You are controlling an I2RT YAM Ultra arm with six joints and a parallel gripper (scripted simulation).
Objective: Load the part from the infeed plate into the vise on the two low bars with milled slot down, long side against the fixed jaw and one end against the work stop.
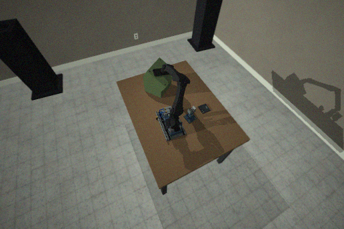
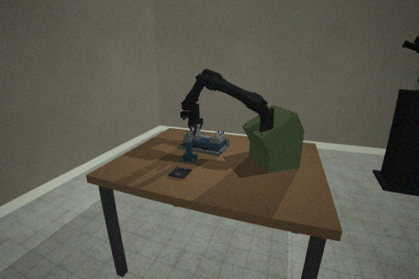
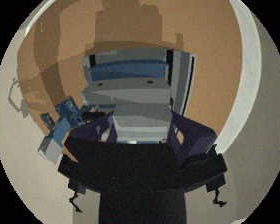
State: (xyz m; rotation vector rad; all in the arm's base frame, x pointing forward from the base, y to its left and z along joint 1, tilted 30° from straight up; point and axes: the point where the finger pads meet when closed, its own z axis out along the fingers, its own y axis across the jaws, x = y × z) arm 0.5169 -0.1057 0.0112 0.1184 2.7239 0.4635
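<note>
Now: hand right at the part. From my hand the other things lie so: vise: 70 mm behind, 50 mm below, 20 mm to the left; infeed plate: 390 mm to the left, 110 mm behind, 90 mm below.
</note>
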